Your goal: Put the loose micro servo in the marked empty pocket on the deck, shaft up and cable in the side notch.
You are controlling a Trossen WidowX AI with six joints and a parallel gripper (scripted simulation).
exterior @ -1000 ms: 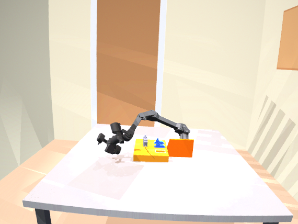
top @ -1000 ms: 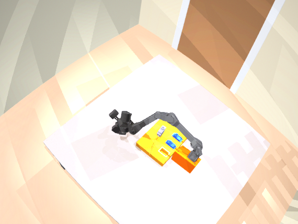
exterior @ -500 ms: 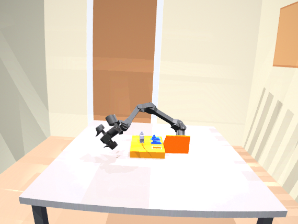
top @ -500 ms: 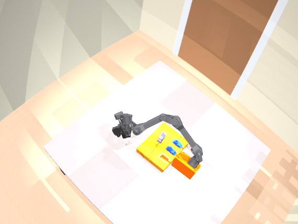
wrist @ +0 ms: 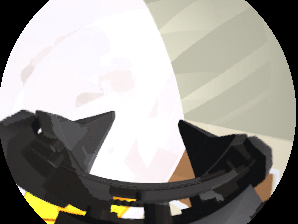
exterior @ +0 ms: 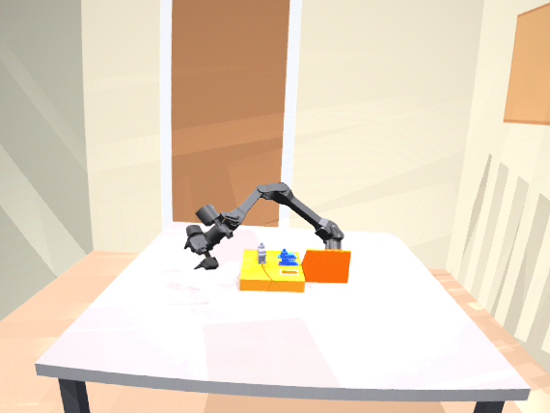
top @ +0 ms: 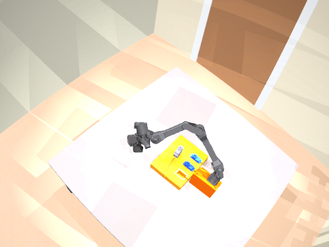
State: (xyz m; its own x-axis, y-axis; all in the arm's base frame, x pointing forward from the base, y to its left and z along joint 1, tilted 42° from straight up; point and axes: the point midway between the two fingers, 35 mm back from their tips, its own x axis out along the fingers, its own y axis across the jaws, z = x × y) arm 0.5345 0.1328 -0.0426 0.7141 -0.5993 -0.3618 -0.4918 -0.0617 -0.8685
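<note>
My gripper tip is 270 mm past the yellow deck, 110 mm to the left of it and 70 mm above it.
</note>
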